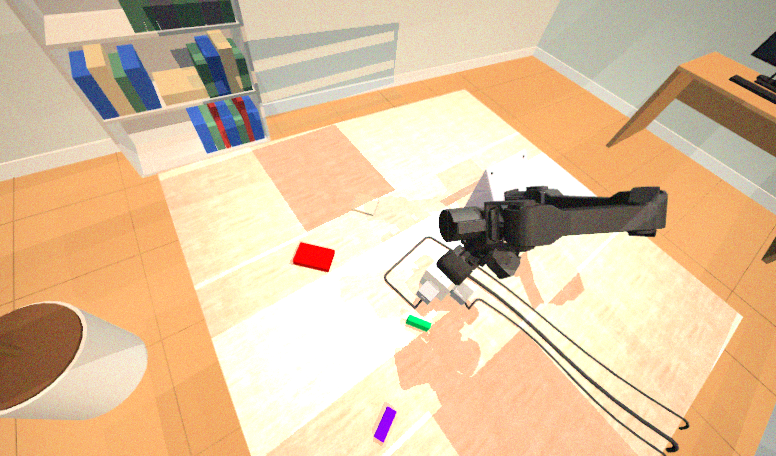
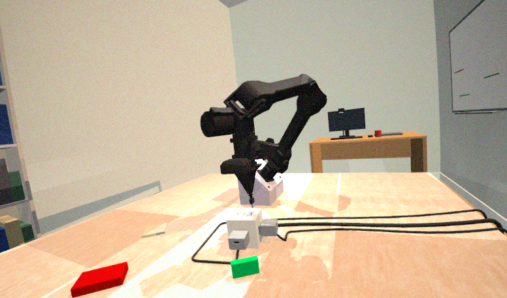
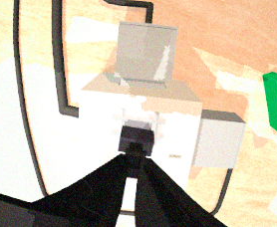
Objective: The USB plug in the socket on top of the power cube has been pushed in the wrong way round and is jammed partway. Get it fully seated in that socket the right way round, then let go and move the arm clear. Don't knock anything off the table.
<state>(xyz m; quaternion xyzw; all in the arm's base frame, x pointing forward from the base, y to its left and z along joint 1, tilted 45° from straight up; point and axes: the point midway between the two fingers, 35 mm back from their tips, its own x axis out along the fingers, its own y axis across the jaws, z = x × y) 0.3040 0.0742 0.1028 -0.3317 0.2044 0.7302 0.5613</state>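
Right now the dark USB plug is 2 cm below my gripper tip. The rest, counted from my gripper tip: purple block (29 cm ahead, 20 cm to the left, 13 cm below); USB socket (6 cm below); green block (12 cm below, 12 cm ahead, 5 cm to the left).
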